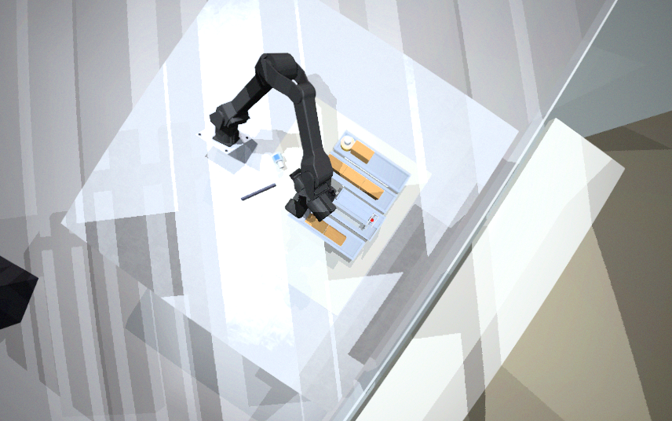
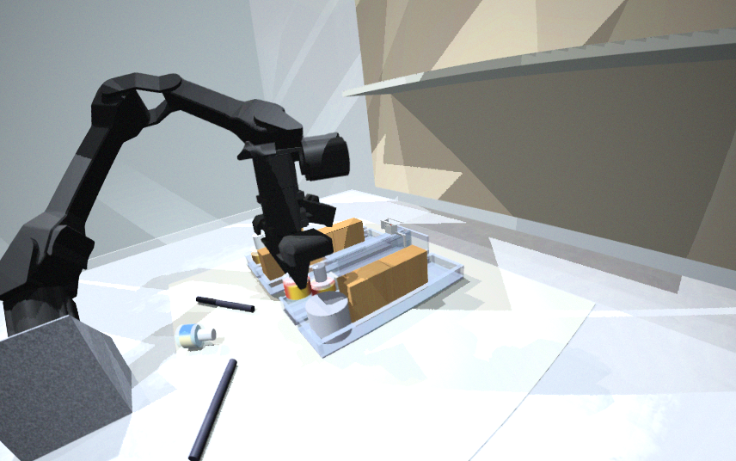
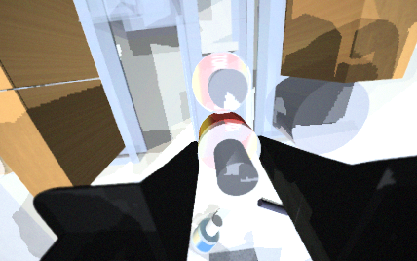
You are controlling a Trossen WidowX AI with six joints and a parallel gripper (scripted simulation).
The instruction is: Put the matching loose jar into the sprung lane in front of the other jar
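My gripper tip is 8 cm to the left of the grey cylinder and 3 cm above it. Round my gripper tip: red mark (23 cm ahead, 2 cm above); sprung lane (15 cm ahead, 4 cm below).
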